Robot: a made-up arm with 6 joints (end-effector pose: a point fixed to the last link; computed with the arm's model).
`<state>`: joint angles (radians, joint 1 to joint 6).
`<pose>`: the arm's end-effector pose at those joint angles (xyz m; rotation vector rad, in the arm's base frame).
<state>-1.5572 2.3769 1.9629 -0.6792 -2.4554 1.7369</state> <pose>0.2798 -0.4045 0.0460 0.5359 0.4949 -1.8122</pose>
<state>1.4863 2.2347 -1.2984 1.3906 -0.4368 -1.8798</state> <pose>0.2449 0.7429 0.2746 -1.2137 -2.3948 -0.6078</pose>
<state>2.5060 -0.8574 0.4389 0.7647 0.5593 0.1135</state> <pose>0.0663 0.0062 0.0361 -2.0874 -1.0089 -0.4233</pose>
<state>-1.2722 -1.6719 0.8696 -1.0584 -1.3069 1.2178</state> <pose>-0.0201 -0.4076 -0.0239 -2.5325 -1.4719 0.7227</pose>
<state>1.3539 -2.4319 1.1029 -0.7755 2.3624 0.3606</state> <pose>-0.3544 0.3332 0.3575 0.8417 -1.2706 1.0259</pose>
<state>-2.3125 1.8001 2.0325 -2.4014 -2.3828 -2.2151</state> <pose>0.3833 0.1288 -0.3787 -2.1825 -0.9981 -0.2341</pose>
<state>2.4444 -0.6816 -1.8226 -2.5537 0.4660 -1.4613</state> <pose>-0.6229 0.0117 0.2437 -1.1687 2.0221 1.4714</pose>
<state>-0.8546 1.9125 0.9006 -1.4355 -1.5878 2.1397</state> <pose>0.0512 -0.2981 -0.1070 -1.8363 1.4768 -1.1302</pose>
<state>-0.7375 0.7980 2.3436 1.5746 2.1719 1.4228</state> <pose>0.2725 -0.2567 -0.1622 1.2129 2.4492 -1.2870</pose>
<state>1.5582 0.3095 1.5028 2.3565 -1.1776 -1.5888</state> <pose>0.2109 0.3497 0.3548 -1.0303 -0.8583 -0.1955</pose>
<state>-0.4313 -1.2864 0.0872 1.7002 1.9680 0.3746</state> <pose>-0.0237 -0.2313 0.2640 0.2832 -0.0372 -2.1628</pose>
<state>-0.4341 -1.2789 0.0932 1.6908 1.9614 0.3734</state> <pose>-0.0226 -0.2315 0.2620 0.2843 -0.0326 -2.1618</pose>
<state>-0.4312 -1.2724 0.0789 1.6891 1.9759 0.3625</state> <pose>-0.0244 -0.2309 0.2613 0.3006 -0.0305 -2.1610</pose>
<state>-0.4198 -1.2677 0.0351 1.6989 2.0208 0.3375</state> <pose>-0.0305 -0.2292 0.2625 0.3390 -0.0320 -2.1596</pose>
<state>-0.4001 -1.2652 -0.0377 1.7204 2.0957 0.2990</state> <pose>-0.0409 -0.2265 0.2645 0.4001 -0.0347 -2.1552</pose>
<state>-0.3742 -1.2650 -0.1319 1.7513 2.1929 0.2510</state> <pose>-0.0542 -0.2231 0.2660 0.4788 -0.0340 -2.1448</pose>
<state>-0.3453 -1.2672 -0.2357 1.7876 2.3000 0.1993</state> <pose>-0.0683 -0.2196 0.2656 0.5651 -0.0255 -2.1267</pose>
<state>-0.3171 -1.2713 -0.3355 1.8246 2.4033 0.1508</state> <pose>-0.0811 -0.2164 0.2632 0.6464 -0.0085 -2.1037</pose>
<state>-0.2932 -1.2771 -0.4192 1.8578 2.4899 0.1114</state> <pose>-0.0912 -0.2139 0.2597 0.7117 0.0132 -2.0805</pose>
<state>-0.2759 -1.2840 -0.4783 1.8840 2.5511 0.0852</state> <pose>-0.0979 -0.2121 0.2567 0.7548 0.0333 -2.0627</pose>
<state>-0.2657 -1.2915 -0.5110 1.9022 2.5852 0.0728</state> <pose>-0.1016 -0.2110 0.2554 0.7761 0.0465 -2.0531</pose>
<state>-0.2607 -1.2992 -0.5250 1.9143 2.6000 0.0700</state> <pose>-0.1034 -0.2105 0.2557 0.7826 0.0535 -2.0497</pose>
